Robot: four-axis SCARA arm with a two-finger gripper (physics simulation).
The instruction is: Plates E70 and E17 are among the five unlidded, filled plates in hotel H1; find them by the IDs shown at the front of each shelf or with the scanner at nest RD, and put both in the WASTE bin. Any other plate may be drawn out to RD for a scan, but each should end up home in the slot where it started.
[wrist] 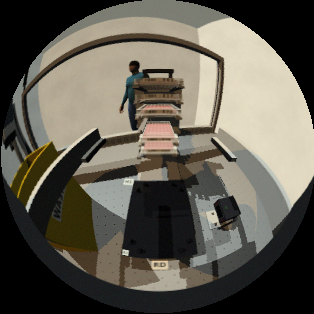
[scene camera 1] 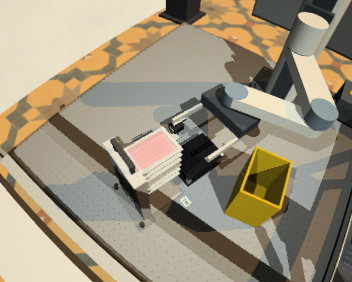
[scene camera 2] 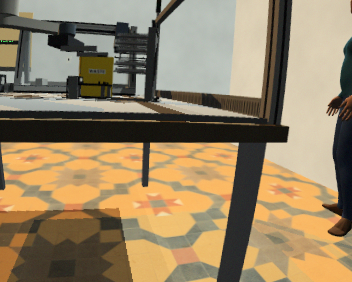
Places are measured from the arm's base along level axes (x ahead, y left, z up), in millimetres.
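Pixels of known places: gripper, between the fingertips: (wrist: 158,131) (scene camera 1: 189,139) (scene camera 2: 102,51); arm's base, origin of its link: (scene camera 1: 278,95).
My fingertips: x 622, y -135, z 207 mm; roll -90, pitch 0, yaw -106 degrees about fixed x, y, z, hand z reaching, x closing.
For each thing: its top centre in the pictures, then the offset to it from my fingertips. "pt": a spot on its surface instead.
- top plate, centre of its top: (scene camera 1: 152,148) (wrist: 157,81) (scene camera 2: 134,35) 123 mm ahead, 36 mm right, 74 mm up
- middle plate, centre of its top: (wrist: 157,105) (scene camera 2: 133,48) 123 mm ahead, 36 mm right, 17 mm up
- lower plate, centre of its top: (wrist: 158,127) (scene camera 2: 132,62) 123 mm ahead, 36 mm right, 39 mm down
- black nest RD, centre of its top: (wrist: 158,212) (scene camera 1: 196,153) (scene camera 2: 90,81) 47 mm back, 13 mm left, 124 mm down
- yellow WASTE bin, centre of its top: (scene camera 1: 268,175) (scene camera 2: 96,57) 34 mm back, 245 mm left, 6 mm up
- small black scanner box, centre of its top: (wrist: 230,205) (scene camera 1: 176,123) (scene camera 2: 75,76) 97 mm back, 114 mm right, 111 mm down
- H1 label, a spot on its surface: (wrist: 128,182) (scene camera 1: 186,200) pt 91 mm ahead, 73 mm left, 194 mm down
Hotel H1 (scene camera 1: 124,156) (scene camera 2: 151,65) (wrist: 158,71) holds a stack of plates. The top plate (scene camera 1: 153,149) shows pink wells in scene camera 1. In the wrist view a middle plate (wrist: 159,108) and a lower plate (wrist: 158,130) show pink; the upper shelves are seen nearly edge-on, and their IDs are too small to read. My gripper (scene camera 1: 190,140) (wrist: 158,131) is open and empty, its fingers wide apart above the black nest RD (scene camera 1: 192,172) (wrist: 159,225), facing the hotel. The yellow WASTE bin (scene camera 1: 247,205) (scene camera 2: 96,80) (wrist: 77,220) stands beside the nest.
A small black scanner box (scene camera 1: 176,127) (wrist: 227,208) stands at the nest's other side from the bin. The H1 label (scene camera 1: 185,201) (wrist: 128,182) lies near the hotel. The arm link (scene camera 1: 272,109) reaches over the table. A person (scene camera 2: 344,85) (wrist: 132,90) stands beyond the table.
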